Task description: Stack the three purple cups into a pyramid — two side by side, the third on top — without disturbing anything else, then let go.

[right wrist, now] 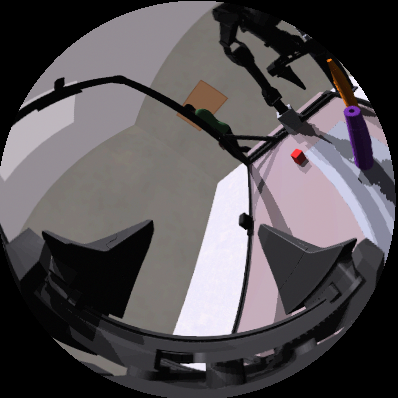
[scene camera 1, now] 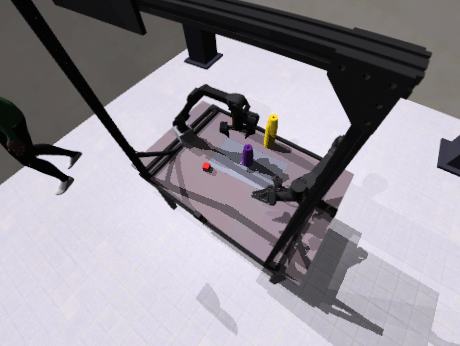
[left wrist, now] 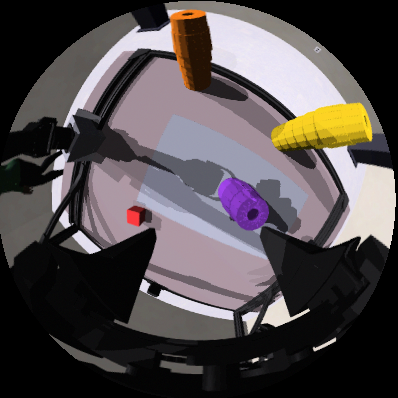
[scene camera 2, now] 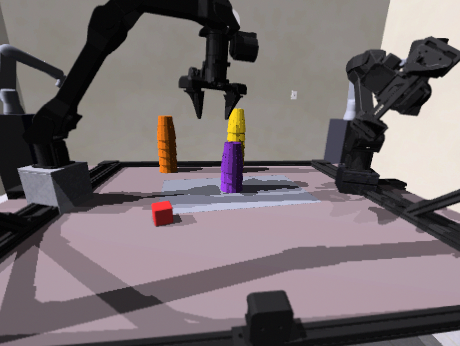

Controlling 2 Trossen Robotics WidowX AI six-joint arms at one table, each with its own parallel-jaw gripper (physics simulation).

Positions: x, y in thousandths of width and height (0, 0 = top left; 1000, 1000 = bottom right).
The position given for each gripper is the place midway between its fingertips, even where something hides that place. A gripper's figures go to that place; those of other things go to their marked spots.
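The left gripper (left wrist: 526, 587) sits 0.10 m from the lens, while a purple cup (left wrist: 597, 496) stands 0.19 m from the lens.
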